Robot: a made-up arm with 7 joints. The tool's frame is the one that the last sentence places.
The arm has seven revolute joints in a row. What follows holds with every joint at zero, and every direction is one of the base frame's. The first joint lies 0.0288 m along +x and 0.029 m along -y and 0.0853 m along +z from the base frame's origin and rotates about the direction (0.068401, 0.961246, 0.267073), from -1.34 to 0.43 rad. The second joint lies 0.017 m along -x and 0.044 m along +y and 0.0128 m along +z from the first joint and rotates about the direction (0.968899, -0.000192, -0.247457), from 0.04 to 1.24 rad. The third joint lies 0.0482 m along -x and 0.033 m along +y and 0.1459 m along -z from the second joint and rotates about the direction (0.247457, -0.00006, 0.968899), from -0.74 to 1.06 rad. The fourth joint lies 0.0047 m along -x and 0.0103 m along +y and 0.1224 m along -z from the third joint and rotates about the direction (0.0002, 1, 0.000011), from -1.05 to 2.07 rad. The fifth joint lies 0.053 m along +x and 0.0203 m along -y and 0.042 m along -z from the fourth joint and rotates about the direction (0.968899, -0.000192, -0.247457), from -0.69 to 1.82 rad. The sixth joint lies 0.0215 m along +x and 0.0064 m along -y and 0.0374 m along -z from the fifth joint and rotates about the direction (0.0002, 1, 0.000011), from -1.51 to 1.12 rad. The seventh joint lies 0.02 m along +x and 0.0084 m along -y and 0.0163 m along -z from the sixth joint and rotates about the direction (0.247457, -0.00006, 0.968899), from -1.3 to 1.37 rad. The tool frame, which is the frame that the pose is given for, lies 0.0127 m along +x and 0.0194 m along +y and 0.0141 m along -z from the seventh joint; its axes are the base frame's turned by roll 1.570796, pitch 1.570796 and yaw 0 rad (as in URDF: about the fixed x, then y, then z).
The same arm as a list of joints. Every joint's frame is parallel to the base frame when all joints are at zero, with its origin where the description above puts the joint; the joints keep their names.
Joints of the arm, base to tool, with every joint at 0 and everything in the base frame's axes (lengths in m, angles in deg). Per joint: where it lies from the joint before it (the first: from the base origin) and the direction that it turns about. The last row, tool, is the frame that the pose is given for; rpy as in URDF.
joint 1: xyz 0.0288 -0.029 0.0853 axis 0.068403 0.961235 0.26711
joint 2: xyz -0.017 0.044 0.0128 axis 0.968889 -0.0002 -0.247497
joint 3: xyz -0.0482 0.033 -0.1459 axis 0.247497 -0.0001 0.968889
joint 4: xyz -0.0047 0.0103 -0.1224 axis 0.0002 1 0
joint 5: xyz 0.053 -0.0203 -0.042 axis 0.968889 -0.0002 -0.247497
joint 6: xyz 0.0215 -0.0064 -0.0374 axis 0.0002 1 0
joint 7: xyz 0.02 -0.0084 -0.0163 axis 0.247497 -0.0001 0.968889
tool: xyz 0.0127 0.0194 -0.0141 rpy 90 90 0
Joint limits (deg, base to tool): -76.78..24.64 2.29..71.05 -42.4..60.73 -60.16..118.6 -39.53..104.28 -86.52..64.17 -74.48..78.5

